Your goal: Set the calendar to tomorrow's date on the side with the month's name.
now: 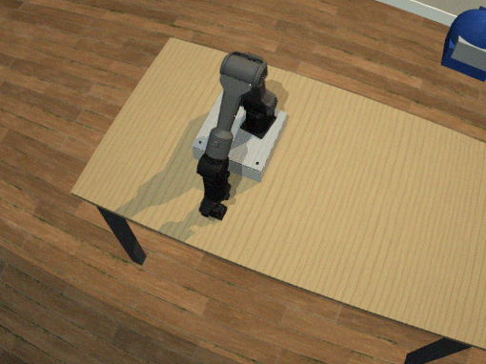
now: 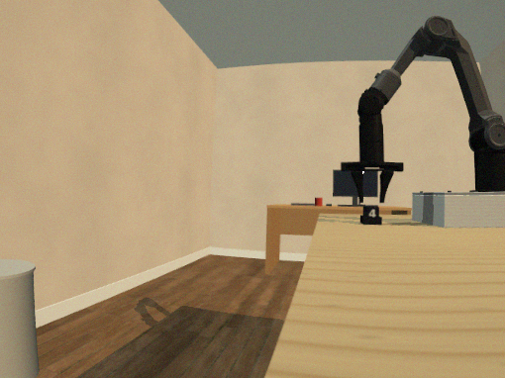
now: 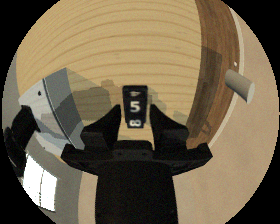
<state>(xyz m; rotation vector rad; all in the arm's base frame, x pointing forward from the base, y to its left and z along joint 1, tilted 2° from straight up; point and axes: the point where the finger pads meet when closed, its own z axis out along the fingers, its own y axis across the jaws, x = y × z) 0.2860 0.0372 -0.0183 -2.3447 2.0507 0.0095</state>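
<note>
Now: hand 30 mm above the black calendar cube. Also, from my hand: calendar tray: 20 mm to the right, 40 mm below.
</note>
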